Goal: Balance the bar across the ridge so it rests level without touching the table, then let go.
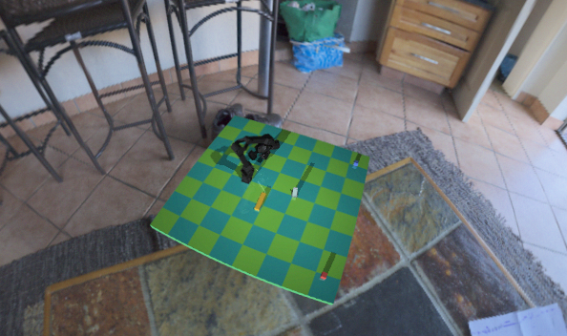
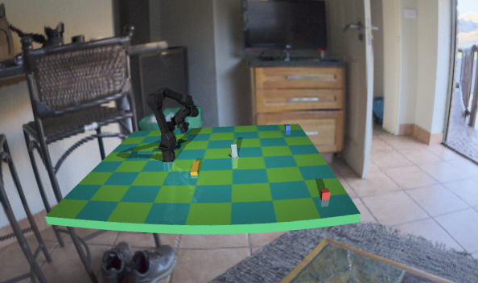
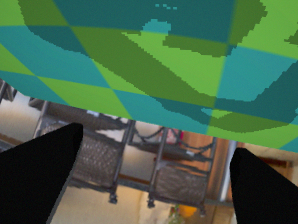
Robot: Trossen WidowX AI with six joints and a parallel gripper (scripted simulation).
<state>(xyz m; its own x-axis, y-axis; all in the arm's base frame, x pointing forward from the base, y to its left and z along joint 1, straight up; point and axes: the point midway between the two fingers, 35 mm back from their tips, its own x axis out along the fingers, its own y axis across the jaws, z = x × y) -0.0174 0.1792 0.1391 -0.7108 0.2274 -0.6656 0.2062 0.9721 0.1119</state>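
The bar is 330 mm to the right of my gripper tip, 220 mm ahead of it and 110 mm below it. Also, from my gripper tip: blue cube: 780 mm ahead, 310 mm to the left, 100 mm below; then red cube: 780 mm ahead, 690 mm to the right, 100 mm below.
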